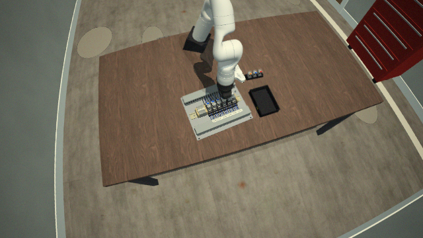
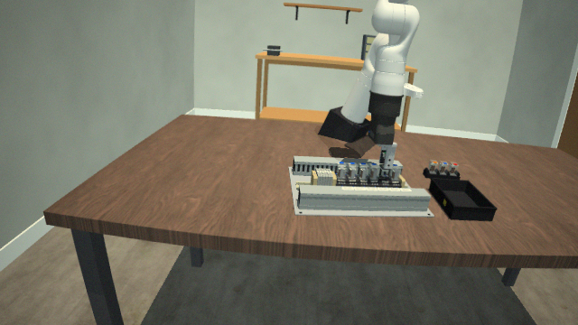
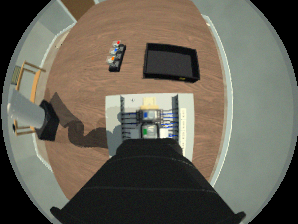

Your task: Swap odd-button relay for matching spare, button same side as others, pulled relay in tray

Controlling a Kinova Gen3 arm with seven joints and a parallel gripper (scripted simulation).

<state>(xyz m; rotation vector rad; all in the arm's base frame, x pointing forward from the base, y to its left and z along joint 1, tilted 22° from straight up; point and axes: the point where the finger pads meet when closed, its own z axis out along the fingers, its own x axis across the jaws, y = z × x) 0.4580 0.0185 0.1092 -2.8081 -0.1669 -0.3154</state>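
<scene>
Now: the black tray 20 cm to the left of my hand, 7 cm below it and 4 cm ahead of it. From my hand the other things lie so: grey relay: 1 cm below; black stand: 20 cm to the left, 14 cm behind, 8 cm below.
</scene>
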